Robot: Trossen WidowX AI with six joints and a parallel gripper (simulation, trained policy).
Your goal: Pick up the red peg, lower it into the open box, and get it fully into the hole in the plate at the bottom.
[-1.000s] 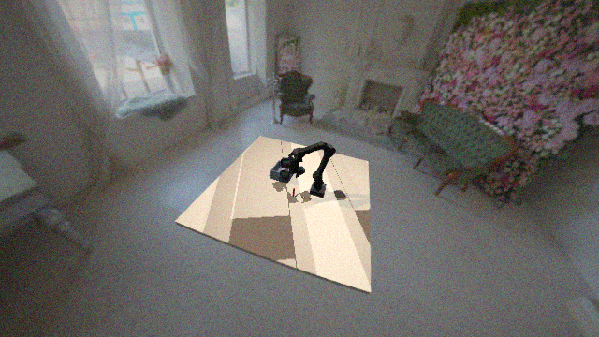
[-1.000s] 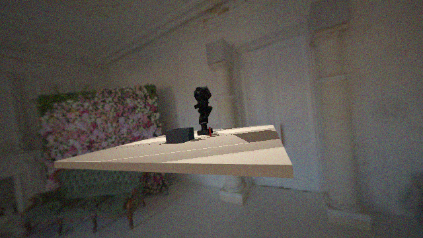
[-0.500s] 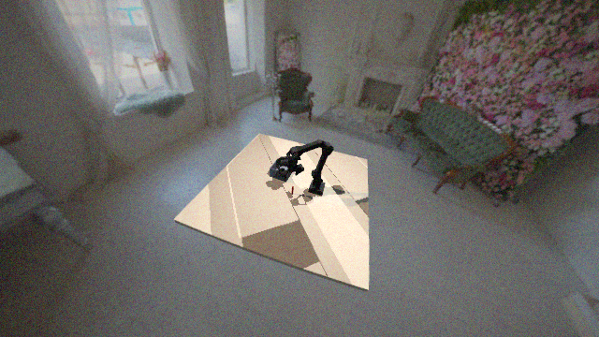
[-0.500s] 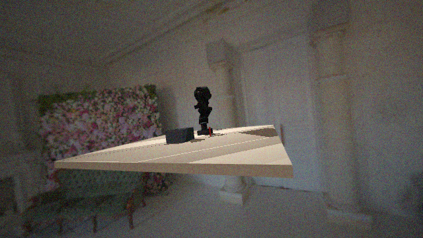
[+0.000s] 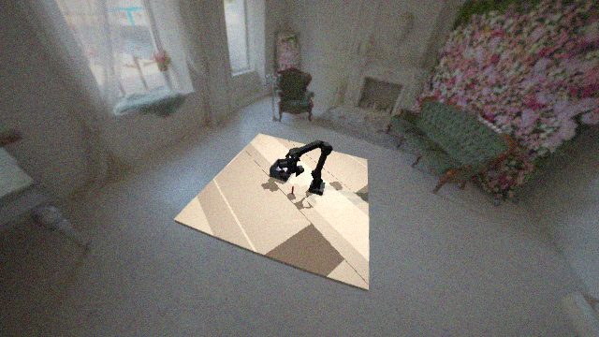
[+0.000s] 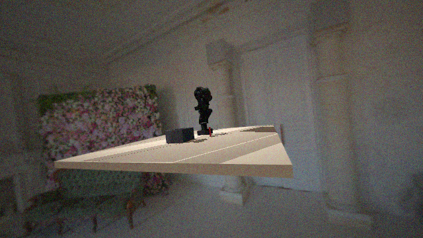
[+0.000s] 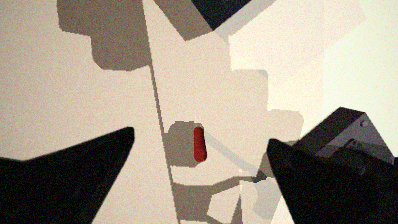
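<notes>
My gripper tip is 100 mm above the red peg, 30 mm to the right of it and 30 mm past it. Round my gripper tip: dark box 180 mm to the right, 110 mm below, 110 mm ahead; then pale plate 180 mm to the right, 110 mm ahead, 90 mm below.
</notes>
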